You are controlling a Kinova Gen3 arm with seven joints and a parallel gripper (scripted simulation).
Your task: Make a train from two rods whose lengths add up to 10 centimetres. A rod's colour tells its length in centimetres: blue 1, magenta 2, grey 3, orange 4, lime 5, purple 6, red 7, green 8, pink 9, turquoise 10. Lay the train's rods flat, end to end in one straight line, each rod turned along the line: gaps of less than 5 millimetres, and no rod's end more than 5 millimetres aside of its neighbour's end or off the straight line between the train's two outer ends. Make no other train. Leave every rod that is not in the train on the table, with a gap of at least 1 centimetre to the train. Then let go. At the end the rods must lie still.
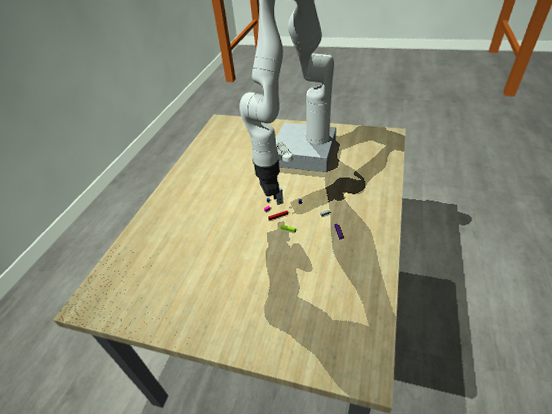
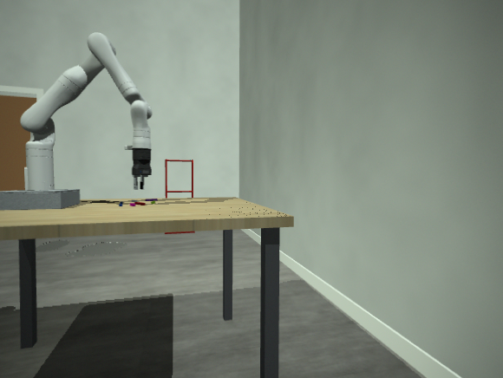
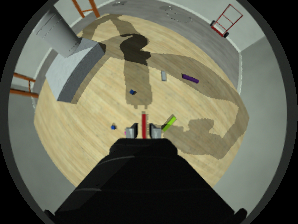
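The red rod lies 80 mm below my hand. The rest, counted from my hand: grey rod: 150 mm to the left, 80 mm below, 30 mm behind; lime rod: 80 mm below, 60 mm ahead, 40 mm to the left; magenta rod: 80 mm below, 50 mm to the right, 20 mm behind.
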